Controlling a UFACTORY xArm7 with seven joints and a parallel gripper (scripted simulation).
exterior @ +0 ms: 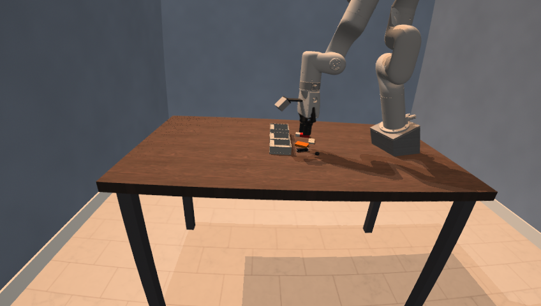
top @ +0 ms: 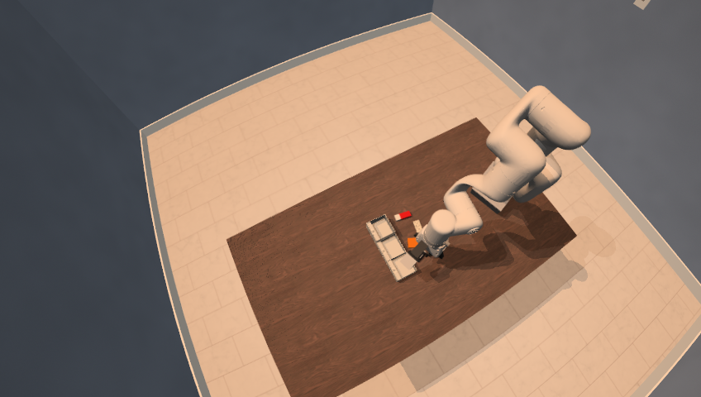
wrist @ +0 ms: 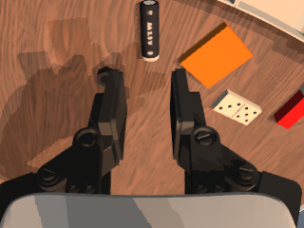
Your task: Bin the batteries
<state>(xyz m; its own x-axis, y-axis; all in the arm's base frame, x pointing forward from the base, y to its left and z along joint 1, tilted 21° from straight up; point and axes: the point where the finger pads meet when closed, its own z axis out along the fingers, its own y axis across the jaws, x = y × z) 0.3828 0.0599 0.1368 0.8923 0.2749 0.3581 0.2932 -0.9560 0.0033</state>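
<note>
Right now my hand is 9 cm above the black cylindrical battery. Round my hand: black button cell 9 cm below, 5 cm behind, 2 cm to the left; then orange block 9 cm below, 6 cm to the right; then bin marked K 9 cm to the right, 9 cm ahead, 7 cm below.
</note>
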